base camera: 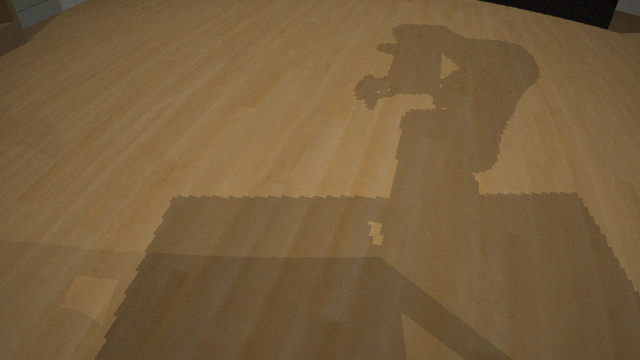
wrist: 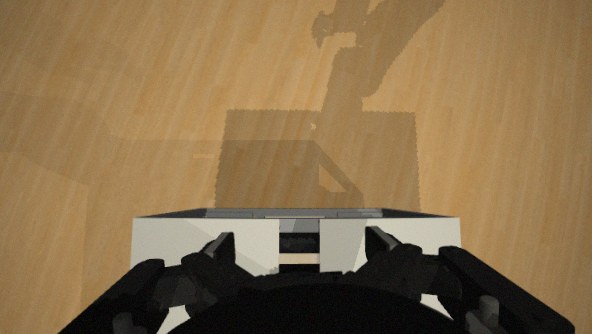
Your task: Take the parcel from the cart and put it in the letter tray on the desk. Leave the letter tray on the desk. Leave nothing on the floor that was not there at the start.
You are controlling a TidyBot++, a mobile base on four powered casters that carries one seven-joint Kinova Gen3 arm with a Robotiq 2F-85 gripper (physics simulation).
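Frame: origin at the arm's base, x right, y ahead, z up, level; millimetres.
Seen in the pictures: gripper, fingertip midpoint: (wrist: 300, 243).
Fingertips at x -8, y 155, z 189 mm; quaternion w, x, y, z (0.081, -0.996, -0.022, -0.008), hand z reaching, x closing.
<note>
A point is followed by its place in that frame.
My gripper (wrist: 300, 243) @[x -8, y 155, z 189 mm] is open, its two black fingers wide apart at the bottom of the wrist view, with no object between them. It hangs above the light top of the robot's own base (wrist: 255, 240) @[x -65, y 120, z -14 mm]. The parcel, the cart, the letter tray and the desk cannot be made out in either view.
The wooden floor (base camera: 250, 125) @[x -128, y 630, z -396 mm] (wrist: 500, 100) @[x 716, y 510, z -396 mm] stretches ahead of the base and bears the shadows of the base and arm. A dark object (base camera: 560, 10) @[x 1000, y 1509, z -366 mm] stands at the top right of the base camera view. Part of a wooden piece of furniture (base camera: 9, 30) @[x -1260, y 1309, z -319 mm] shows at the top left.
</note>
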